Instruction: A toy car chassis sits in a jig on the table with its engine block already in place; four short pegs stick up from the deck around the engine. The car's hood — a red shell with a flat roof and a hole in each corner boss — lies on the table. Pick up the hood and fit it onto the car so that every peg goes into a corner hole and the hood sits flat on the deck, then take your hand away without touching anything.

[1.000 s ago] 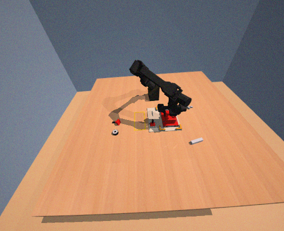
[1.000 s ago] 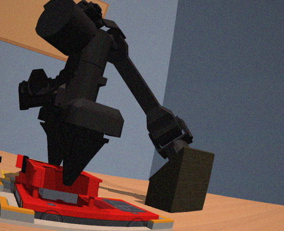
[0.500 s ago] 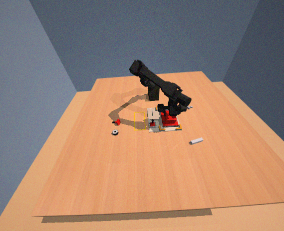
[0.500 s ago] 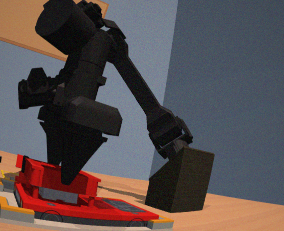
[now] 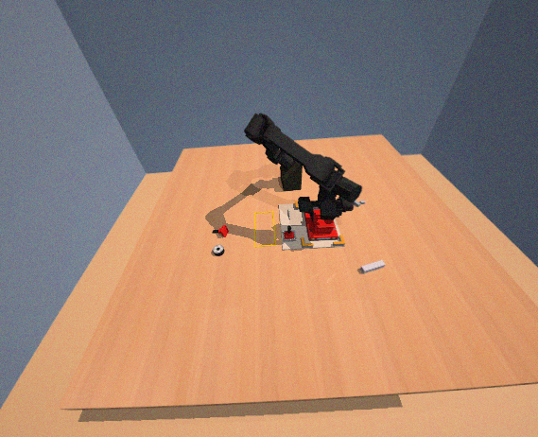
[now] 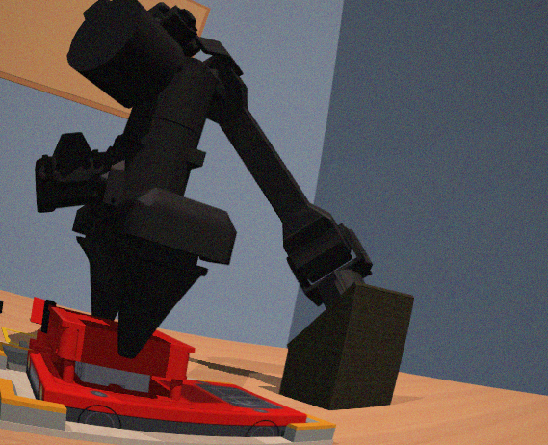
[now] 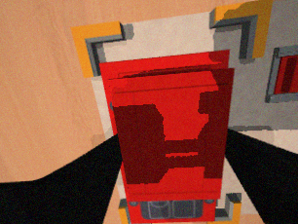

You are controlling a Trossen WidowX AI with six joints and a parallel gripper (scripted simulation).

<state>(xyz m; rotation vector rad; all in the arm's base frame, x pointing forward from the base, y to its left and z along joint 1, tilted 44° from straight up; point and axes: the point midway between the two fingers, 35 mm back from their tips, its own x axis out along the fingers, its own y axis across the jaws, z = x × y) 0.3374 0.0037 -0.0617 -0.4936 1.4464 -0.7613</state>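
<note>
Right now the grey engine block is 10 mm to the left of my gripper tip and 30 mm below it. From my gripper tip the other things lie so: white jig plate: 30 mm behind, 20 mm to the right, 40 mm below; white bar: 200 mm ahead, 110 mm to the left, 40 mm below; red hood: right at my gripper tip.
</note>
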